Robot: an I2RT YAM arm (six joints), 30 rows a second.
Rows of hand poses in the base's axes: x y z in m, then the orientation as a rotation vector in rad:
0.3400, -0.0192, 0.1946, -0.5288, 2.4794, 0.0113
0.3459, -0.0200, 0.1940, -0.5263, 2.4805, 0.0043
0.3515, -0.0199, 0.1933, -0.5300, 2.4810, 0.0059
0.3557, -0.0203, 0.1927, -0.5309, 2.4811, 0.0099
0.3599, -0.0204, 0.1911, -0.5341, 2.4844, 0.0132
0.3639, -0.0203, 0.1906, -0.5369, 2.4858, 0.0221
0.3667, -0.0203, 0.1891, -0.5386, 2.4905, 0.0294
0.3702, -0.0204, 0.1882, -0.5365, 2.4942, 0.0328
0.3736, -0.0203, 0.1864, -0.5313, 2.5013, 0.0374
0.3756, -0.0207, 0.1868, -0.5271, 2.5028, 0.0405
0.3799, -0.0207, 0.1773, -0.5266, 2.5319, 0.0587
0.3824, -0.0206, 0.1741, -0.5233, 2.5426, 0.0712
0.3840, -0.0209, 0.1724, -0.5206, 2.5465, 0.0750
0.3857, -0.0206, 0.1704, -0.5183, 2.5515, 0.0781
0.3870, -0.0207, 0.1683, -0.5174, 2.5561, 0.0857
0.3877, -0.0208, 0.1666, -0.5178, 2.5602, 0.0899
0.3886, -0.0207, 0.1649, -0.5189, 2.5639, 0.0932
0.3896, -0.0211, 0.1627, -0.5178, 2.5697, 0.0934
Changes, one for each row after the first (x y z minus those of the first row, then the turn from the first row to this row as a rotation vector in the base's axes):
0.0059, -0.0008, -0.0006, -0.0044, -0.0004, -0.0035
0.0115, -0.0007, -0.0013, -0.0044, 0.0009, -0.0006
0.0157, -0.0011, -0.0019, -0.0018, 0.0018, 0.0009
0.0199, -0.0012, -0.0035, -0.0008, 0.0059, 0.0034
0.0239, -0.0011, -0.0040, 0.0044, 0.0091, 0.0072
0.0267, -0.0011, -0.0055, 0.0083, 0.0151, 0.0093
0.0302, -0.0012, -0.0064, 0.0106, 0.0188, 0.0081
0.0336, -0.0011, -0.0082, 0.0140, 0.0256, 0.0044
0.0356, -0.0015, -0.0078, 0.0170, 0.0269, 0.0019
0.0399, -0.0015, -0.0173, 0.0249, 0.0579, 0.0014
0.0424, -0.0014, -0.0205, 0.0325, 0.0698, 0.0003
0.0440, -0.0017, -0.0222, 0.0351, 0.0738, -0.0013
0.0457, -0.0014, -0.0242, 0.0370, 0.0788, -0.0029
0.0470, -0.0015, -0.0263, 0.0416, 0.0845, -0.0025
0.0477, -0.0016, -0.0280, 0.0436, 0.0892, -0.0019
0.0486, -0.0015, -0.0297, 0.0450, 0.0935, -0.0009
0.0496, -0.0019, -0.0319, 0.0444, 0.0990, -0.0024

